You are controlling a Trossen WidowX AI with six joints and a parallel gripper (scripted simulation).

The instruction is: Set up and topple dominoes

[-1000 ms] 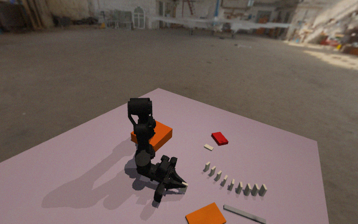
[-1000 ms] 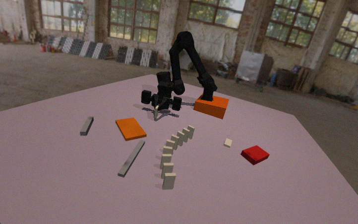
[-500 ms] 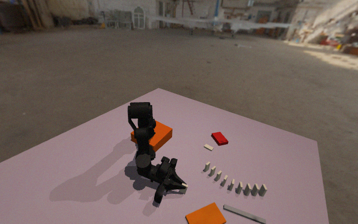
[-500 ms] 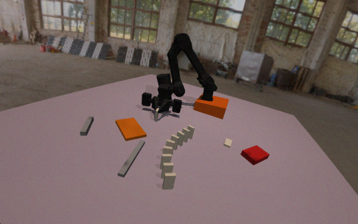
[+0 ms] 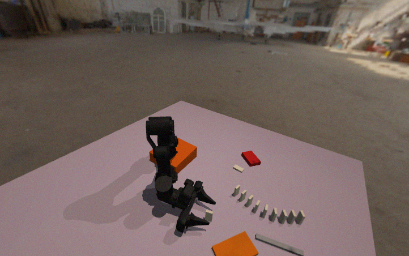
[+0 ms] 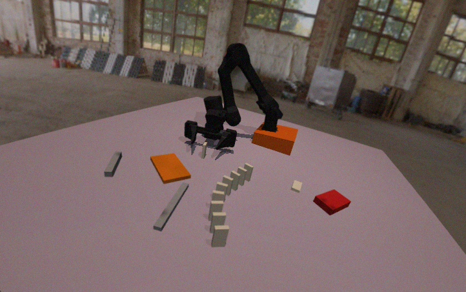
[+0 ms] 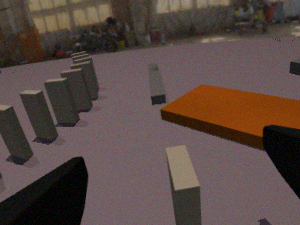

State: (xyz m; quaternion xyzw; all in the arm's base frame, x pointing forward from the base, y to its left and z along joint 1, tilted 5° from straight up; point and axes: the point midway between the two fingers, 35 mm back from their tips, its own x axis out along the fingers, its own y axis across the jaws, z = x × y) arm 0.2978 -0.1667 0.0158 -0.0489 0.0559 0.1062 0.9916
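Right now the orange flat plate is 11 cm ahead of my gripper tip, 5 cm to the right of it and 4 cm below it. The rest, counted from my gripper tip: short grey bar 19 cm ahead, 18 cm to the right, 4 cm below; red block 1 cm ahead, 42 cm to the left, 4 cm below.
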